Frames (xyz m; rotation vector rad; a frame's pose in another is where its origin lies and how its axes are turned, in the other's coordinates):
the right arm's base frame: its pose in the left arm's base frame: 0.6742 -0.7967 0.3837 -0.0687 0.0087 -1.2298
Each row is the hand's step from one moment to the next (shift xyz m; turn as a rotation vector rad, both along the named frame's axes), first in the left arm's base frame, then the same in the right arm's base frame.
Working: the left arm's base frame: its pose in the right arm's base frame: -0.9877 -0.3476 -0.3743 0.0687 -0.0087 1.2298

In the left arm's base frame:
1: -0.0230 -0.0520 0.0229 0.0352 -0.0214 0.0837
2: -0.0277 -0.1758 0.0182 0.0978 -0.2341 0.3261
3: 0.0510 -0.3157 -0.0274 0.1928 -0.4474 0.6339
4: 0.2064 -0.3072 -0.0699 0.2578 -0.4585 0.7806
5: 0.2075 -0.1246 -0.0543 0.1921 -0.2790 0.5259
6: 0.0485 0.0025 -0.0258 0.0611 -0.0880 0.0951
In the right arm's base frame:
1: 0.0420 -0.0403 0.0194 0.0345 0.0212 0.0840
2: 0.1569 -0.0856 0.0085 0.2632 -0.0045 0.3185
3: 0.3136 -0.0554 -0.0402 0.5052 -0.0037 0.6196
4: 0.3563 0.0961 -0.0754 0.5419 0.0454 0.7683
5: 0.1851 0.1570 -0.0511 0.3431 0.0579 0.5198
6: 0.0131 0.0480 -0.0235 0.1062 0.0228 0.0934

